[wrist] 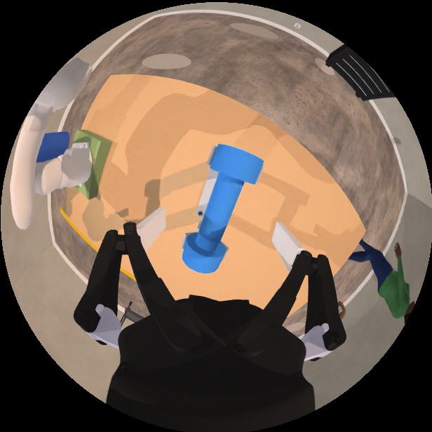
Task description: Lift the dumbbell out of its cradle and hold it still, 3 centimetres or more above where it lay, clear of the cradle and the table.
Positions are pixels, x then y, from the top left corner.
Labels:
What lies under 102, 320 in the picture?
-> The gripper.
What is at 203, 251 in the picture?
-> A blue dumbbell.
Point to a grey cradle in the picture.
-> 212, 175

